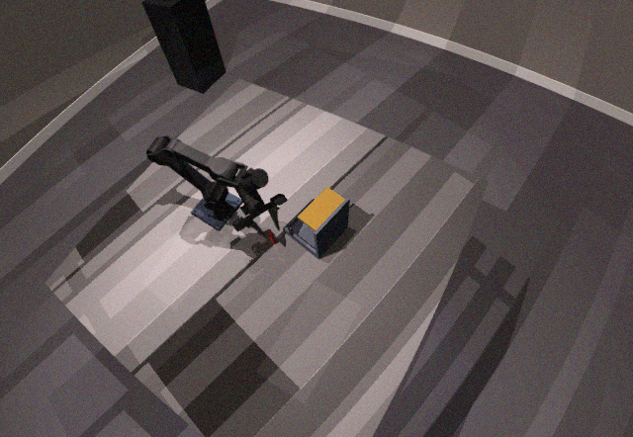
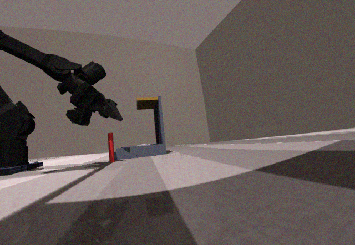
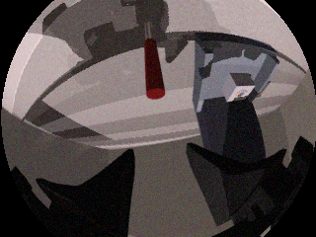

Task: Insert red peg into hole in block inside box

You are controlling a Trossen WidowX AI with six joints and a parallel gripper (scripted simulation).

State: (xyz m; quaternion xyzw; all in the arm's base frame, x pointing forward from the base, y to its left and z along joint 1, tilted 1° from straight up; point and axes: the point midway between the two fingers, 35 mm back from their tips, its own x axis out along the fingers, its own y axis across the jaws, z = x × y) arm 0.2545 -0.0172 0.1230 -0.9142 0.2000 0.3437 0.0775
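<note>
Right now the red peg is 8 cm below my gripper tip, 2 cm behind it and 1 cm to the left of it. The rest, counted from my gripper tip: back wall 16 cm ahead, 11 cm to the left, 1 cm below; then roof 12 cm to the left, 12 cm ahead, 8 cm above.
</note>
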